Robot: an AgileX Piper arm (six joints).
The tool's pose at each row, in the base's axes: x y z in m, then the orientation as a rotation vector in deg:
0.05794, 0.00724, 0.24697, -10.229, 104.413, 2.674
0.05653, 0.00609, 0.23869, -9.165, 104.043, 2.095
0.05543, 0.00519, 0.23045, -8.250, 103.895, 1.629
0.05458, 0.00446, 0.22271, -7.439, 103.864, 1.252
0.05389, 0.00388, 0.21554, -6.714, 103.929, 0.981
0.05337, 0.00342, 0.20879, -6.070, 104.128, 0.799
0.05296, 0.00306, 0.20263, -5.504, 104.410, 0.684
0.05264, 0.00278, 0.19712, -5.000, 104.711, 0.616
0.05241, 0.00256, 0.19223, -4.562, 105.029, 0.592
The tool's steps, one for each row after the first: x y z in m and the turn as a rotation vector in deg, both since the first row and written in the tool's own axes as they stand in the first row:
0.00844, -0.00041, 0.00063, 0.974, -0.401, 0.392
0.01675, -0.00063, 0.00158, 1.785, -0.572, 0.759
0.02449, -0.00074, 0.00267, 2.477, -0.623, 1.112
0.03163, -0.00077, 0.00378, 3.046, -0.578, 1.470
0.03832, -0.00072, 0.00496, 3.506, -0.398, 1.830
0.04439, -0.00063, 0.00610, 3.875, -0.134, 2.177
0.04981, -0.00052, 0.00718, 4.177, 0.150, 2.507
0.05461, -0.00040, 0.00819, 4.413, 0.451, 2.817

